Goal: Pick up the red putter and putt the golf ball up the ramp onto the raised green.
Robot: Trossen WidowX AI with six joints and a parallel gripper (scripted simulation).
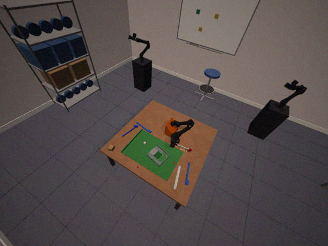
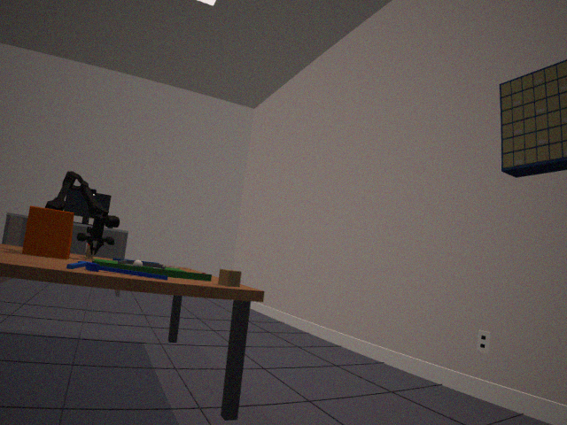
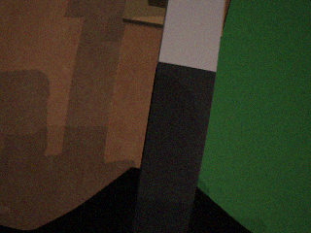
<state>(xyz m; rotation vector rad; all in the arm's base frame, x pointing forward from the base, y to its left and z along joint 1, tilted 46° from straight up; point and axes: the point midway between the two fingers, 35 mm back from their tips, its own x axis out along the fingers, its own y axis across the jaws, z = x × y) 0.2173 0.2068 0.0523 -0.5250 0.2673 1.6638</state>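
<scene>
Now: gripper tip 30 mm past the red putter, 110 mm to the right of it and 30 mm below it. Also, from my gripper tip: white golf ball 220 mm ahead, 370 mm to the right; white bar 370 mm ahead, 260 mm to the left, 30 mm below; green mat 260 mm ahead, 200 mm to the right, 30 mm below.
</scene>
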